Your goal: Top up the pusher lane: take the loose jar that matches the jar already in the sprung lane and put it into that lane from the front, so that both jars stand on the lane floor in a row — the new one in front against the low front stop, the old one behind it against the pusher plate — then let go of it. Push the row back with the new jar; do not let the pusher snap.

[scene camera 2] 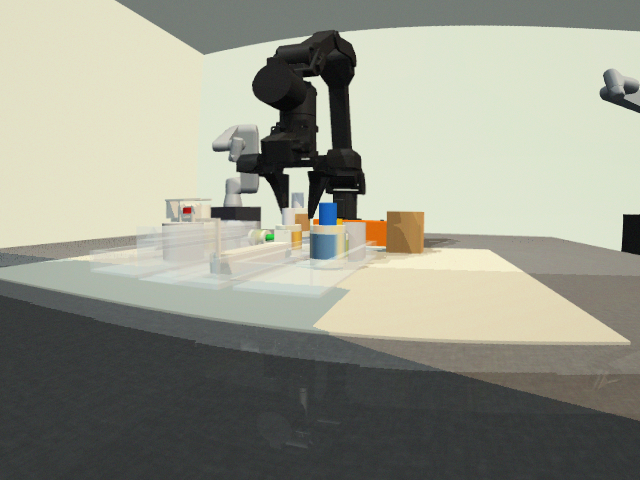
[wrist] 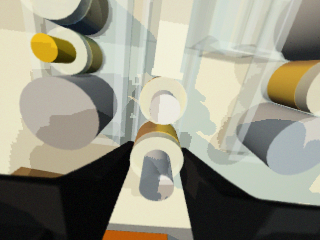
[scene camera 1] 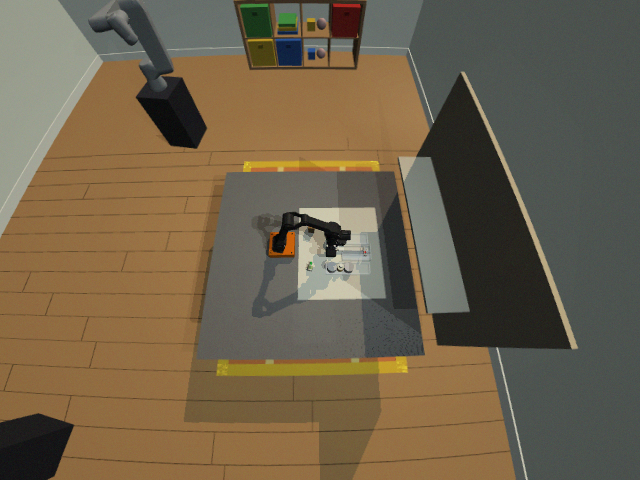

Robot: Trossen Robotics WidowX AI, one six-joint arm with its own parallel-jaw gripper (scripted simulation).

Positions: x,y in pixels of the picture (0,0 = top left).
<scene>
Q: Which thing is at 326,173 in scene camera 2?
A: The gripper.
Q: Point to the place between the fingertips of the gripper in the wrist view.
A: At 156,149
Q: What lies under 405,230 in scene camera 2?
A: A brown box.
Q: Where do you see a grey cylinder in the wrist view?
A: At 67,112
</scene>
